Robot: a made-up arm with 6 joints. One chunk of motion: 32 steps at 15 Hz.
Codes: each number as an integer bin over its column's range. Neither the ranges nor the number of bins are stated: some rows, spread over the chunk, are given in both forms.
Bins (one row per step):
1: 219 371 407 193 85 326
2: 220 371 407 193 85 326
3: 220 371 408 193 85 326
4: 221 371 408 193 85 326
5: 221 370 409 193 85 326
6: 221 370 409 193 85 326
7: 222 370 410 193 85 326
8: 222 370 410 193 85 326
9: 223 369 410 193 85 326
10: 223 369 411 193 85 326
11: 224 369 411 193 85 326
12: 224 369 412 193 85 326
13: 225 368 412 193 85 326
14: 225 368 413 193 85 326
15: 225 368 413 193 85 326
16: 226 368 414 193 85 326
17: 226 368 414 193 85 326
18: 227 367 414 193 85 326
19: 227 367 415 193 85 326
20: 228 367 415 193 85 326
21: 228 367 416 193 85 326
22: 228 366 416 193 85 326
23: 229 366 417 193 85 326
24: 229 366 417 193 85 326
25: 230 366 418 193 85 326
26: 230 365 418 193 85 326
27: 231 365 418 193 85 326
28: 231 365 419 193 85 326
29: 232 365 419 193 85 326
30: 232 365 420 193 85 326
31: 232 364 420 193 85 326
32: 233 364 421 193 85 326
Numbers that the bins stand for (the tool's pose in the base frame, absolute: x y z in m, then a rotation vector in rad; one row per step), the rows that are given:
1: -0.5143 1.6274 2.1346 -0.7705 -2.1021 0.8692
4: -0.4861 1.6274 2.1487 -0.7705 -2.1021 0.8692
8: -0.4720 1.6133 2.1769 -0.7705 -2.1021 0.8692
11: -0.4438 1.5992 2.1910 -0.7705 -2.1021 0.8692
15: -0.4297 1.5851 2.2192 -0.7705 -2.1021 0.8692
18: -0.4016 1.5710 2.2333 -0.7705 -2.1021 0.8692
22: -0.3875 1.5569 2.2614 -0.7705 -2.1021 0.8692
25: -0.3593 1.5569 2.2896 -0.7705 -2.1021 0.8692
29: -0.3311 1.5429 2.3037 -0.7705 -2.1021 0.8692
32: -0.3170 1.5288 2.3319 -0.7705 -2.1021 0.8692
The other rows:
2: -0.5002 1.6274 2.1346 -0.7705 -2.1021 0.8692
3: -0.5002 1.6274 2.1487 -0.7705 -2.1021 0.8692
5: -0.4861 1.6133 2.1628 -0.7705 -2.1021 0.8692
6: -0.4861 1.6133 2.1628 -0.7705 -2.1021 0.8692
7: -0.4720 1.6133 2.1769 -0.7705 -2.1021 0.8692
9: -0.4579 1.5992 2.1769 -0.7705 -2.1021 0.8692
10: -0.4579 1.5992 2.1910 -0.7705 -2.1021 0.8692
12: -0.4438 1.5992 2.2051 -0.7705 -2.1021 0.8692
13: -0.4297 1.5851 2.2051 -0.7705 -2.1021 0.8692
14: -0.4297 1.5851 2.2192 -0.7705 -2.1021 0.8692
16: -0.4157 1.5851 2.2333 -0.7705 -2.1021 0.8692
17: -0.4157 1.5851 2.2333 -0.7705 -2.1021 0.8692
19: -0.4016 1.5710 2.2474 -0.7705 -2.1021 0.8692
20: -0.3875 1.5710 2.2474 -0.7705 -2.1021 0.8692
21: -0.3875 1.5710 2.2614 -0.7705 -2.1021 0.8692
23: -0.3734 1.5569 2.2755 -0.7705 -2.1021 0.8692
24: -0.3734 1.5569 2.2755 -0.7705 -2.1021 0.8692
26: -0.3593 1.5429 2.2896 -0.7705 -2.1021 0.8692
27: -0.3452 1.5429 2.2896 -0.7705 -2.1021 0.8692
28: -0.3452 1.5429 2.3037 -0.7705 -2.1021 0.8692
30: -0.3311 1.5429 2.3178 -0.7705 -2.1021 0.8692
31: -0.3311 1.5288 2.3178 -0.7705 -2.1021 0.8692

